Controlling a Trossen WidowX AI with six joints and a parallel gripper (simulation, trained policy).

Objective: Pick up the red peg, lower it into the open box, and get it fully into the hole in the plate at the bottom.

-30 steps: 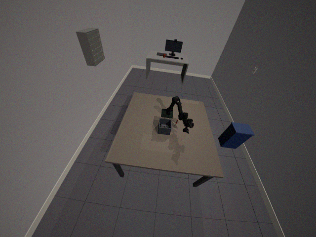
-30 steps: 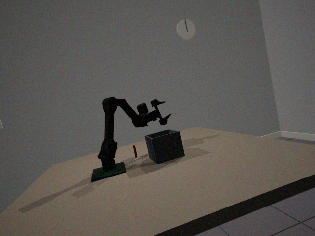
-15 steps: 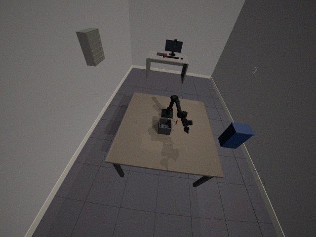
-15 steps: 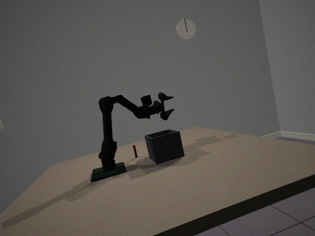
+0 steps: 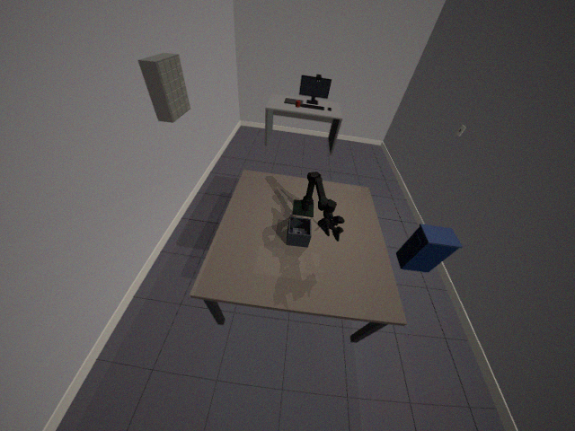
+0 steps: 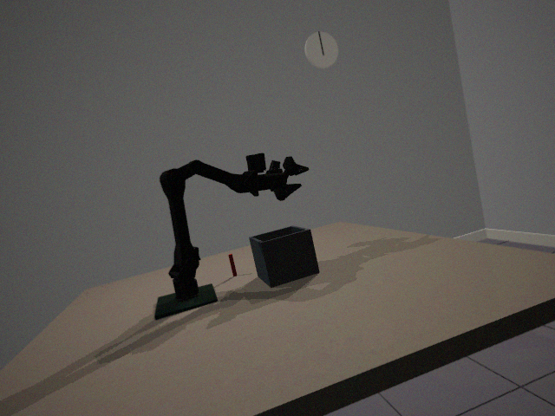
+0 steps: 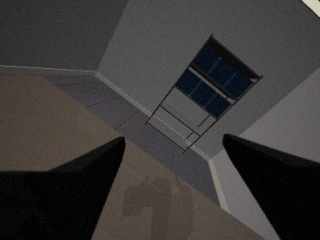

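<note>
The red peg is 340 mm behind my gripper tip, 250 mm below it and 20 mm to the left of it. Round my gripper tip: light plate: 250 mm below, 210 mm behind, 170 mm to the right.
</note>
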